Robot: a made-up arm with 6 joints. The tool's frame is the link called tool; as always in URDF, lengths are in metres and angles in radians. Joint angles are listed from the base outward.
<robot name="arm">
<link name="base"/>
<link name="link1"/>
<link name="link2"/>
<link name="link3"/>
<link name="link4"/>
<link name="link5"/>
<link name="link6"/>
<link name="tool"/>
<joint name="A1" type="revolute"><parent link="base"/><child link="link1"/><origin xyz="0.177 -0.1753 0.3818"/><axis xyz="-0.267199 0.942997 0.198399"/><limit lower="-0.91" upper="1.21"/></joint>
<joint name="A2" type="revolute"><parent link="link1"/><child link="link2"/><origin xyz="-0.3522 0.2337 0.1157"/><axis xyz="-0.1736 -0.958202 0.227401"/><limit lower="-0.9" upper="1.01"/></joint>
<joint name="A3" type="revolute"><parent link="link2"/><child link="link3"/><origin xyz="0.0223 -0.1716 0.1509"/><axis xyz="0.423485 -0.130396 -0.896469"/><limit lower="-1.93" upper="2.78"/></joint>
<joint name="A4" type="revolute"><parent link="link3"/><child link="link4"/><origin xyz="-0.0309 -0.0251 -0.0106"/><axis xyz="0 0 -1"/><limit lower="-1.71" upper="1.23"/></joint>
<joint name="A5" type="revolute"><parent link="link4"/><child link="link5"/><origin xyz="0.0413 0.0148 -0.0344"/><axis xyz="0 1 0"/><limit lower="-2.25" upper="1.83"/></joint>
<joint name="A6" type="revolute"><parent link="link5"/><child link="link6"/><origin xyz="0.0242 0.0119 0.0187"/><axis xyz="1 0 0"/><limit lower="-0.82" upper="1.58"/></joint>
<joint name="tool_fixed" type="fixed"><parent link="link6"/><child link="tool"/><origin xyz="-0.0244 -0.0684 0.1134" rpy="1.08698 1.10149 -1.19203"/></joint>
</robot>
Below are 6 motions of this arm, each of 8 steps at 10 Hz.
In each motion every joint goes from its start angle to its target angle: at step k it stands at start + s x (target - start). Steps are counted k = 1, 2, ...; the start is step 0. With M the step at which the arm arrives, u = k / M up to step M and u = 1 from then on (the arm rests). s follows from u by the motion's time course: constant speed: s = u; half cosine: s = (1 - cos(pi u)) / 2; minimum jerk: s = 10 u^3 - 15 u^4 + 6 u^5.
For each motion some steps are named. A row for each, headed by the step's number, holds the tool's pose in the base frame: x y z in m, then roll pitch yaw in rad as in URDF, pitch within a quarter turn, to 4 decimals.
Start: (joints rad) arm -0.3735 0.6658 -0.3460 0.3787 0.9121 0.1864
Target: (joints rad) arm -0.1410 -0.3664 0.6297 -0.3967 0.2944 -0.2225
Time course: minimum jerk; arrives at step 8
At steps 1, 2, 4, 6, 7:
1: -0.2668 -0.1757 0.6298 1.3140 1.1495 -1.1455
2: -0.2482 -0.1784 0.6360 1.1898 1.1774 -1.2333
4: -0.1763 -0.1875 0.6518 0.6015 1.2585 -1.7318
6: -0.1217 -0.1918 0.6573 0.1114 1.2132 -2.2678
7: -0.1111 -0.1918 0.6579 0.0559 1.1826 -2.3493

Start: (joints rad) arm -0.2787 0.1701 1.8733 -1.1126 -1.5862 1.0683
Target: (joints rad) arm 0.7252 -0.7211 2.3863 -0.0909 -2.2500 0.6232
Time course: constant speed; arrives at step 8
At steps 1, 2, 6, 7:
1: -0.2013 -0.1366 0.4998 3.0971 -0.9386 -0.7835
2: -0.1947 -0.1201 0.5317 2.9713 -0.7132 -0.9219
6: -0.0855 -0.0319 0.6461 2.0139 -0.6158 -1.4771
7: -0.0447 -0.0149 0.6517 1.7117 -0.7993 -1.5046

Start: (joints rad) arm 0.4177 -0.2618 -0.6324 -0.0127 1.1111 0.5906
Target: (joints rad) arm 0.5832 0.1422 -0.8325 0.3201 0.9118 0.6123
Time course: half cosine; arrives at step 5
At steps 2, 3, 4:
2: 0.1162 -0.1611 0.6955 -0.7726 0.0173 -2.6080
3: 0.1347 -0.1517 0.7327 -0.6913 0.1381 -2.5668
4: 0.1477 -0.1430 0.7625 -0.6259 0.2385 -2.5225

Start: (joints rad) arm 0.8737 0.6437 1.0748 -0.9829 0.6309 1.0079
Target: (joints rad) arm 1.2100 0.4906 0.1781 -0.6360 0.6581 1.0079
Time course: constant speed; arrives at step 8
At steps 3, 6, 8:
3: 0.1965 -0.1113 0.8060 -1.4534 0.6203 2.8145
6: 0.2589 -0.0940 0.7902 -1.2639 0.3953 3.1179
8: 0.2988 -0.0802 0.7732 -1.2018 0.2295 -3.0002

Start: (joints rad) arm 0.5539 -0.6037 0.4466 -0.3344 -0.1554 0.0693
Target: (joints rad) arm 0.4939 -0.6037 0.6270 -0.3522 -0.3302 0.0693
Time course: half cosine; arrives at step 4
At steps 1, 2, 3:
1: 0.0744 -0.1832 0.7728 -0.2703 0.8095 -2.6776
2: 0.0570 -0.1818 0.7784 -0.1472 0.8724 -2.6282
3: 0.0391 -0.1791 0.7827 -0.0072 0.9279 -2.5604

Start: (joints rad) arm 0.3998 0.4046 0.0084 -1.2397 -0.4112 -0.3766
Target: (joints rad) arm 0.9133 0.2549 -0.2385 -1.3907 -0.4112 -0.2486
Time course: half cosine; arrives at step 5
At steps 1, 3, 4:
1: -0.0846 -0.1229 0.8806 1.2291 0.6896 0.3484
3: 0.0840 -0.0894 0.9146 1.5108 1.1353 0.8308
4: 0.1577 -0.0699 0.9097 2.0080 1.2615 1.4020

